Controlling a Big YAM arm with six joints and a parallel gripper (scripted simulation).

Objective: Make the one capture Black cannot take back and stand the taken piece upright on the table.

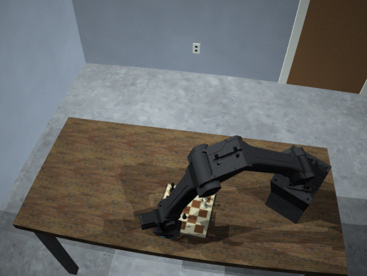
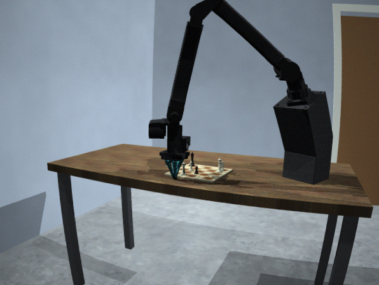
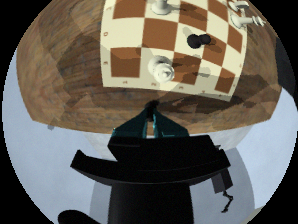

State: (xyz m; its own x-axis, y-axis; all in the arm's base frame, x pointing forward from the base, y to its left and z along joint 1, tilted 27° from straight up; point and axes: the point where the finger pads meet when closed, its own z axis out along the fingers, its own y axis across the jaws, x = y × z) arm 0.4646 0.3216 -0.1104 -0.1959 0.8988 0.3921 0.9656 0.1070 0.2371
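My hand is 150 mm to the left of the chessboard, 20 mm past it and 20 mm above it. From my hand the other things lie so: tall black piece (220 mm to the right, 60 mm ahead, 20 mm above); then tall white piece (190 mm to the right, 100 mm behind, 20 mm above).
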